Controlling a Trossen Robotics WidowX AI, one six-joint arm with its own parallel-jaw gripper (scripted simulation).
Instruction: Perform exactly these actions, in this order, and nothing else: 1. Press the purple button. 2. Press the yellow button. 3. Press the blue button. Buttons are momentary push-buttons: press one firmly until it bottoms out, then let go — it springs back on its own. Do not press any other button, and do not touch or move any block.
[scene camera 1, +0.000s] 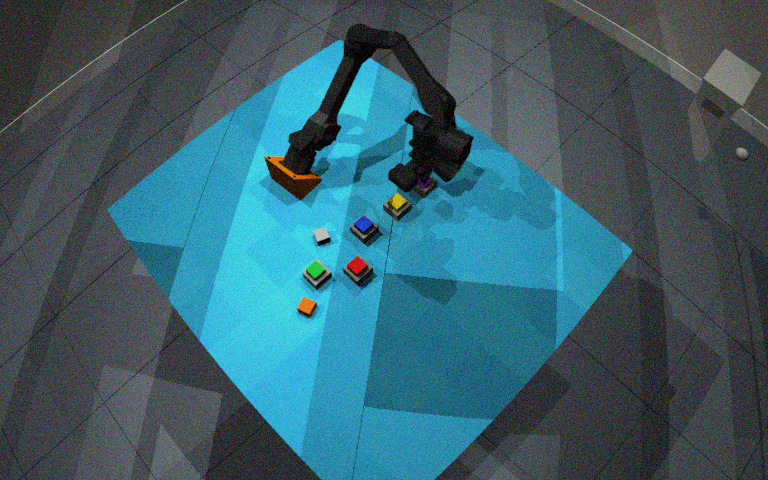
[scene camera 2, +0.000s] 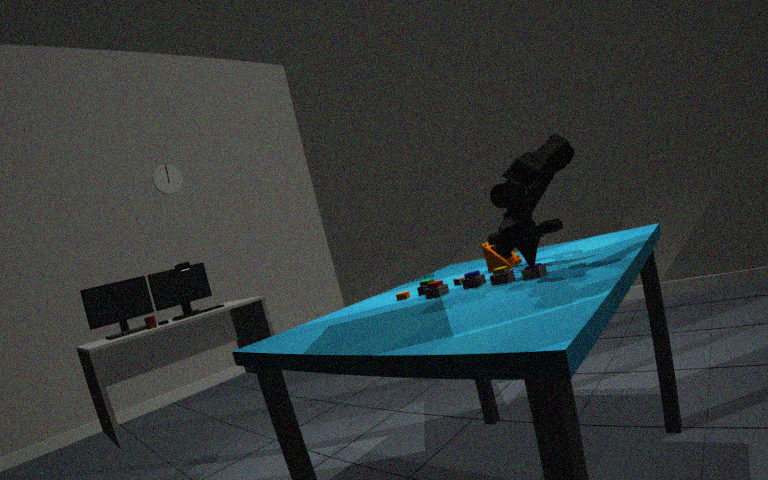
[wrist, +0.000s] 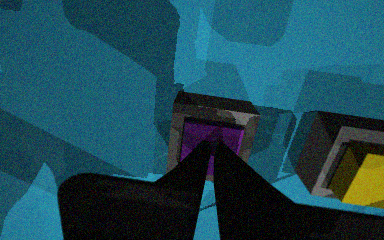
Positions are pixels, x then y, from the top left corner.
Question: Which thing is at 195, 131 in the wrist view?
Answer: A purple button.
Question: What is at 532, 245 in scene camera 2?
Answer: My gripper.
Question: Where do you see my gripper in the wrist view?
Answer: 211, 149
